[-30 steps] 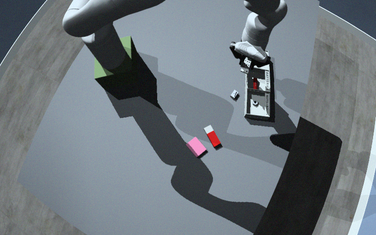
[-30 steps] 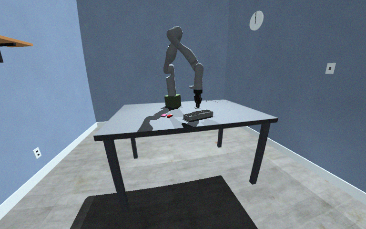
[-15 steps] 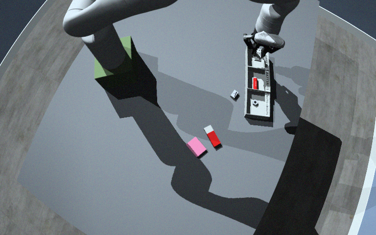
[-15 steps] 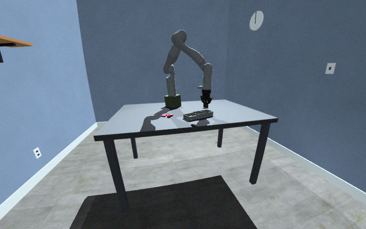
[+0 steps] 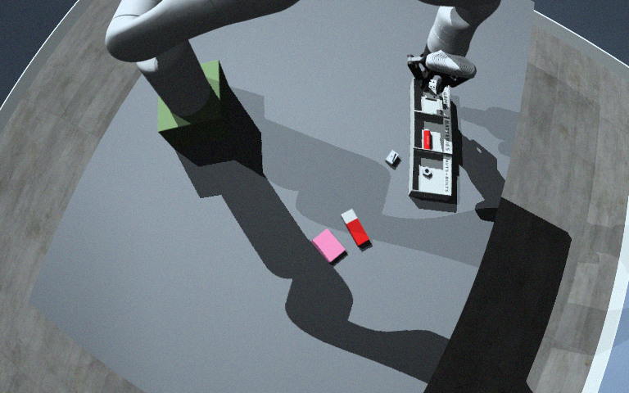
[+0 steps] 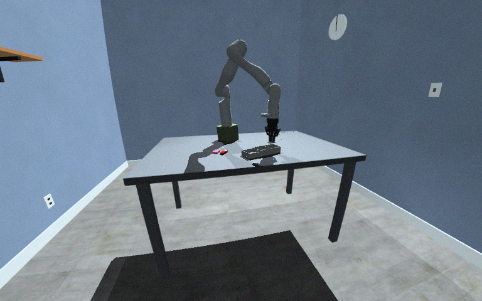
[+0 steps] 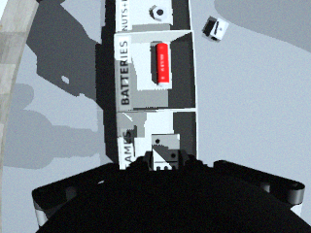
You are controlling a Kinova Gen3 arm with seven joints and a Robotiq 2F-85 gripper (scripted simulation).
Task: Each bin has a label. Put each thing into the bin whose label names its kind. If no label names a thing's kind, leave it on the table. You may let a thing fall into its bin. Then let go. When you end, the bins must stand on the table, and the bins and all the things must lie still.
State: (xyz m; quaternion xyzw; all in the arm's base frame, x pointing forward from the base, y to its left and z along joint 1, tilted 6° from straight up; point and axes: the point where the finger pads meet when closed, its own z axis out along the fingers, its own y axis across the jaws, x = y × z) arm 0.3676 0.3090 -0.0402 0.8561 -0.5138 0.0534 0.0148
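Now: the white domino 20 mm below my hand. The rest, counted from my hand: red battery (50 mm ahead, 90 mm to the right, 70 mm below); then nut (80 mm ahead, 140 mm to the right, 70 mm below); then bin row (50 mm ahead, 70 mm to the right, 60 mm below).
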